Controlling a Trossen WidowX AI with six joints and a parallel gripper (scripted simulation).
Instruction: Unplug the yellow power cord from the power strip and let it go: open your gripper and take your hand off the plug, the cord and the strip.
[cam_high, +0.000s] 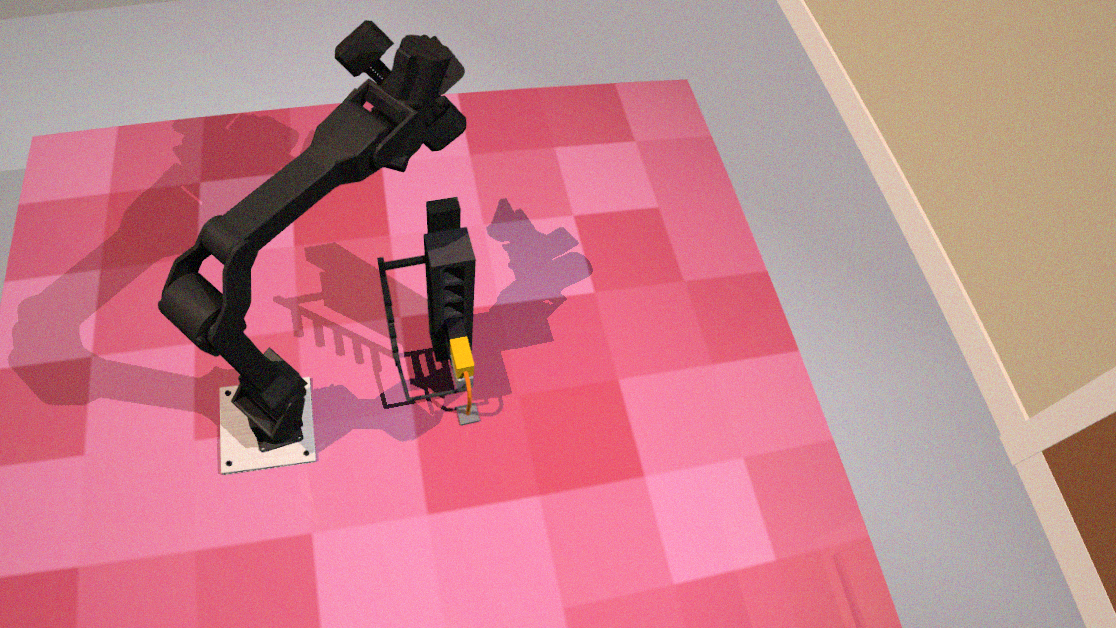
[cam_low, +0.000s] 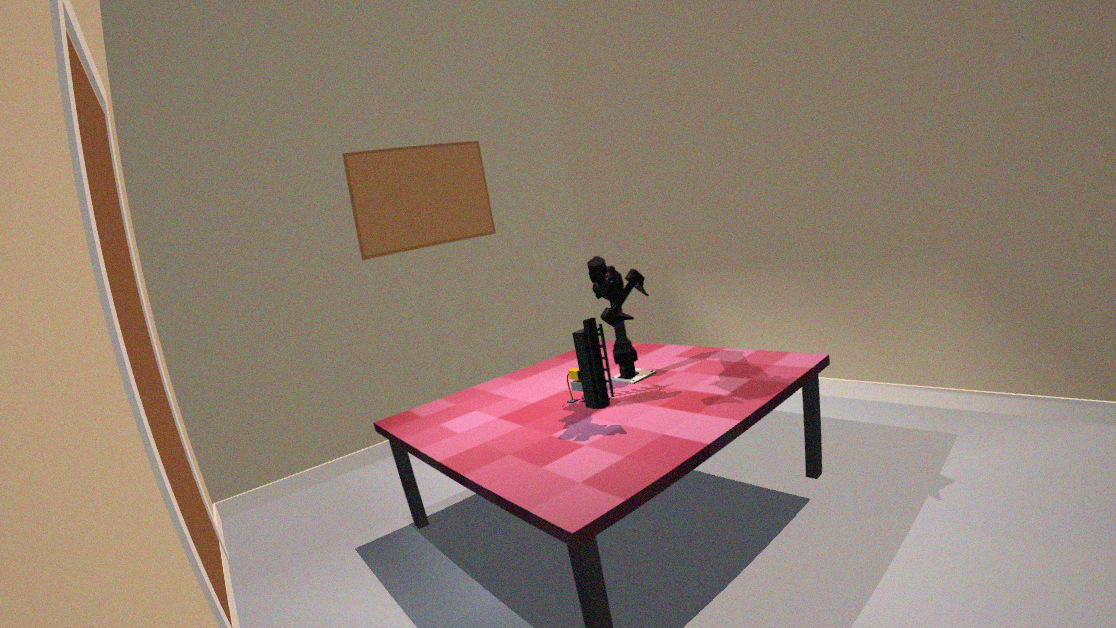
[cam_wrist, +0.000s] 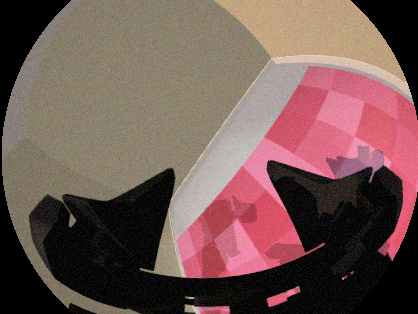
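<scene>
Right now the yellow plug is 3 cm behind my gripper tip, 32 cm to the right of it and 23 cm below it.
</scene>
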